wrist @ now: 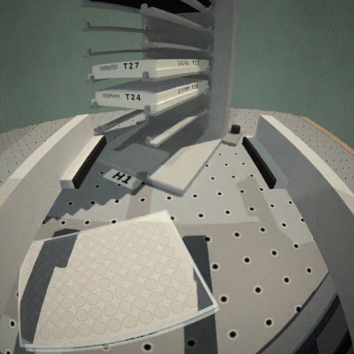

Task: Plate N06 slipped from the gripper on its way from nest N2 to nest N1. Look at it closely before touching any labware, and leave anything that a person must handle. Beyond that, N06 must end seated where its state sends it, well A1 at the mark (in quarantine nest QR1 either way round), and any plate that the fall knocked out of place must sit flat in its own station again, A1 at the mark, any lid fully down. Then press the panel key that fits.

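Note:
A pale plate (115,280) with rows of round wells and a clear, glassy rim lies on the perforated deck at the lower left, turned askew. No label shows on it, so I cannot tell whether it is N06. My gripper (174,125) has its two black pads well apart, with no labware between them; it is open, though not to its widest. The plate lies below and nearer the camera than the pads, and dark shadows fall on its left part and beside its right edge. Nests N1, N2, QR1 and the panel key cannot be made out.
A grey hotel rack (223,70) labelled H1 stands beyond the pads. White plates T27 (145,67) and T24 (145,95) sit on its shelves; a dark underside shows at the top. A black knob (235,129) is beside its base. A dark-edged fixture (327,312) is at the lower right.

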